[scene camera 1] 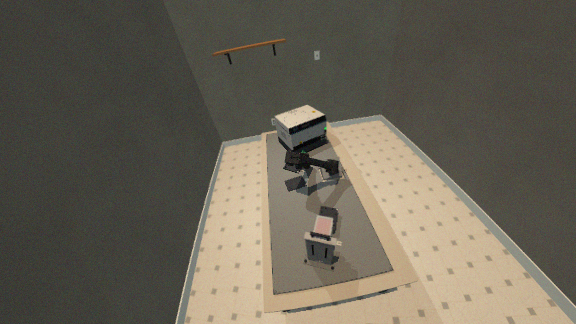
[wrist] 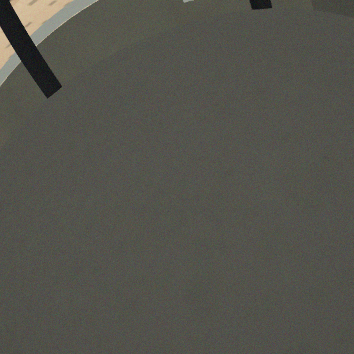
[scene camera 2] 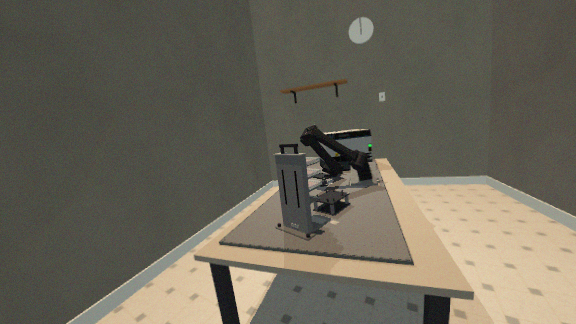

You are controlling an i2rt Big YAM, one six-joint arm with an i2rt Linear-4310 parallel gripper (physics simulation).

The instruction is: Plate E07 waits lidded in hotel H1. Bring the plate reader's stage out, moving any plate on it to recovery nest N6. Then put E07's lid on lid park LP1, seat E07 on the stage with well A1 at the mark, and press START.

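With its state shut, my gripper touches a plate reader (scene camera 1: 318,131).
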